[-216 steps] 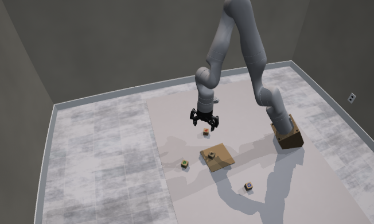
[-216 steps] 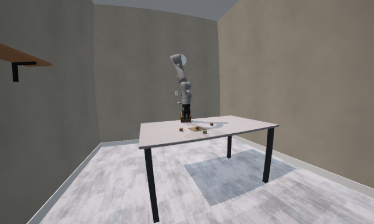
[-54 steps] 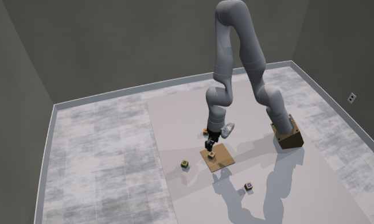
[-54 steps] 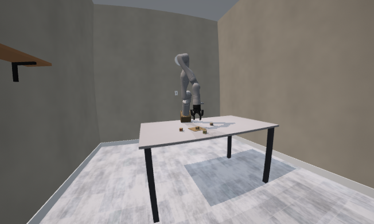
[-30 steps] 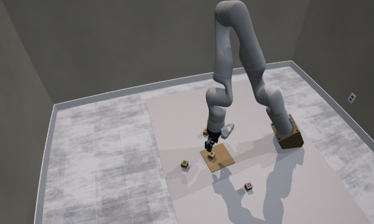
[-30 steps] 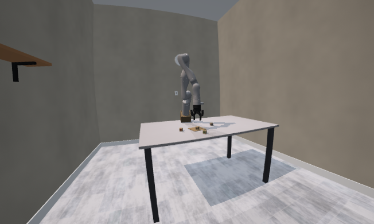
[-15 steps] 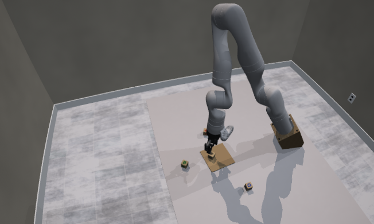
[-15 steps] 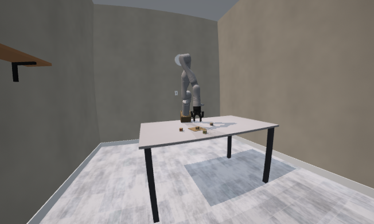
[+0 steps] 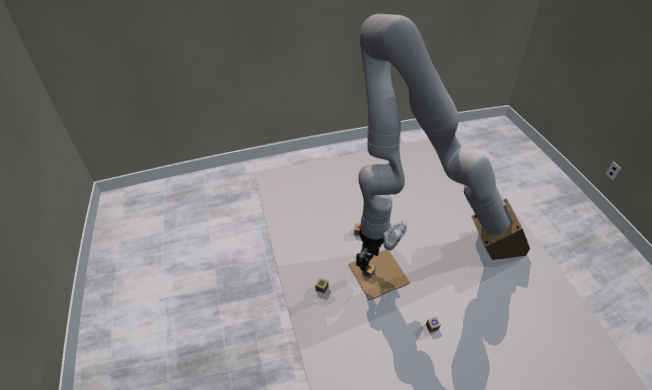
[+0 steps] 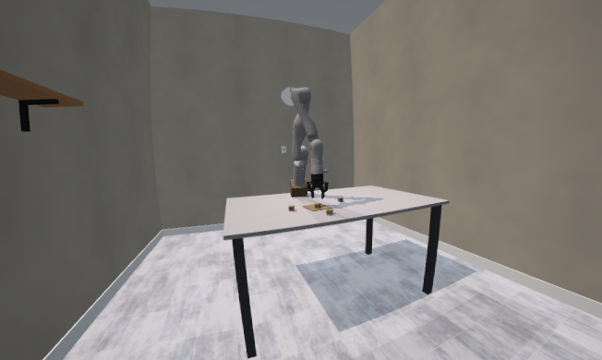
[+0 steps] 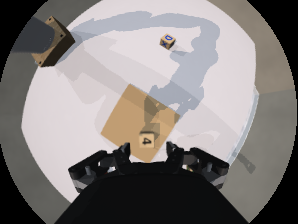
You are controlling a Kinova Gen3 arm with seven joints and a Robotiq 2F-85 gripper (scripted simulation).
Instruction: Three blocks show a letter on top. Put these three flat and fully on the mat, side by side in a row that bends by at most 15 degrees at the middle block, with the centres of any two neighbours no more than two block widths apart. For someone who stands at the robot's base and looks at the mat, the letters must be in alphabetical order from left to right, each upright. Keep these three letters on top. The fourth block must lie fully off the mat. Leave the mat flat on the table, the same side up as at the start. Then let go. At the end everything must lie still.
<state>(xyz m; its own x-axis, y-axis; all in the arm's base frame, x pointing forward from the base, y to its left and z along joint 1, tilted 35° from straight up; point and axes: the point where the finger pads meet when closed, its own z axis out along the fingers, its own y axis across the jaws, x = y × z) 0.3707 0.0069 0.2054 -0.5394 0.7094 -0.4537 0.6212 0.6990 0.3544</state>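
Right now my hand is 60 mm above the block. From my hand the other things lie so: tan mat: 30 mm behind, 10 mm to the left, 80 mm below.
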